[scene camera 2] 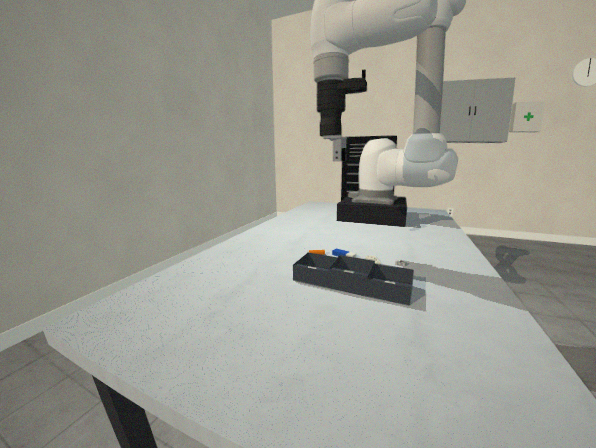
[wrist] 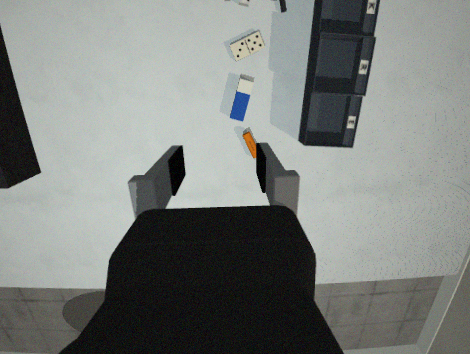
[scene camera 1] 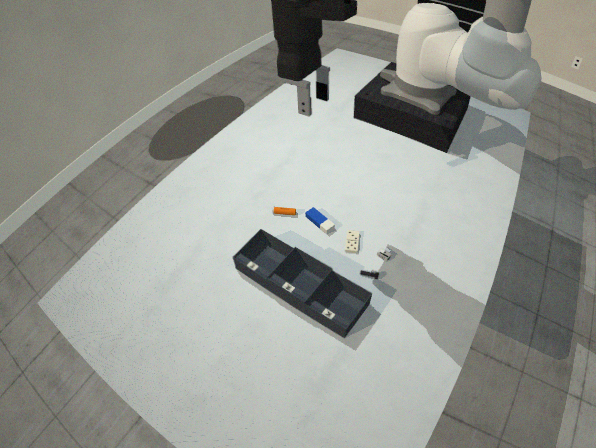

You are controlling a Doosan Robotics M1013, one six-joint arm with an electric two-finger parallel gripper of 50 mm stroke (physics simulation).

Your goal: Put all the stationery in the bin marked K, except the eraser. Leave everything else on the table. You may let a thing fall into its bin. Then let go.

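Places are measured from the arm's base along level axes (x ahead, y left, z up), in millimetres.
Pixels of known places: gripper, fingertip midpoint: [scene camera 2: 339,161] [wrist: 220,159] [scene camera 1: 314,106]; arm's base, link origin: [scene camera 2: 375,200] [scene camera 1: 419,92].
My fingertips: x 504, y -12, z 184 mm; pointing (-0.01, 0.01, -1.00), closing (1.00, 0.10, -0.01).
Ahead of a thing's pixels: the offset from my fingertips to its top centre. "*": to the spot under its first point.
My gripper [scene camera 1: 313,106] [scene camera 2: 341,159] [wrist: 220,159] is open and empty, high above the table. In the wrist view, a short orange stick {dy -48, dx +47, dz -250 mm} [scene camera 1: 284,211] [scene camera 2: 316,252] [wrist: 250,144] shows beside the right finger, partly hidden by it. The blue and white eraser {dy +29, dx +22, dz -251 mm} [scene camera 1: 317,218] [scene camera 2: 340,252] [wrist: 240,105] lies beside it. A small grey sharpener {dy +183, dx +16, dz -253 mm} [scene camera 1: 384,253] [scene camera 2: 401,262] [wrist: 243,2] lies farther along, cut off in the wrist view. The bin marked K [scene camera 1: 328,313] [wrist: 371,6] is the end compartment of a dark three-part tray {* dy +102, dx +210, dz -249 mm} [scene camera 2: 350,286]; no object shows inside it.
A cream domino {dy +112, dx +25, dz -257 mm} [scene camera 1: 352,241] [scene camera 2: 372,259] [wrist: 247,45] lies between the eraser and sharpener. A small black bolt-like piece {dy +183, dx +72, dz -251 mm} [scene camera 1: 369,274] [wrist: 283,5] lies between the sharpener and tray. Two other labelled compartments adjoin K. The arm's black base [scene camera 1: 400,120] [scene camera 2: 371,212] stands behind.
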